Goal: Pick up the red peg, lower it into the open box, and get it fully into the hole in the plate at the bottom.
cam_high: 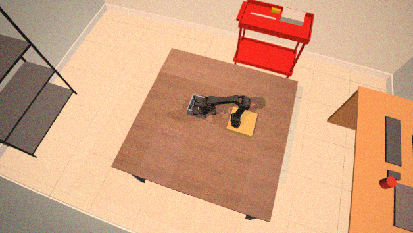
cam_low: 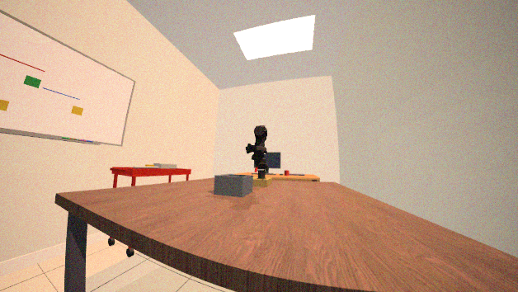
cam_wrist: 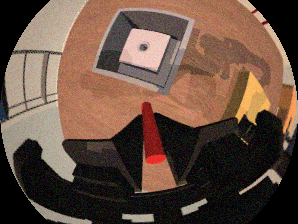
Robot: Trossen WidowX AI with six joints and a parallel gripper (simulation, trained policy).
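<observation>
Right now my gripper tip is 10 mm below the red peg. The rest, counted from my gripper tip: plate: 80 mm ahead, 90 mm to the right, 100 mm below; grey box: 80 mm ahead, 90 mm to the right, 120 mm below.
</observation>
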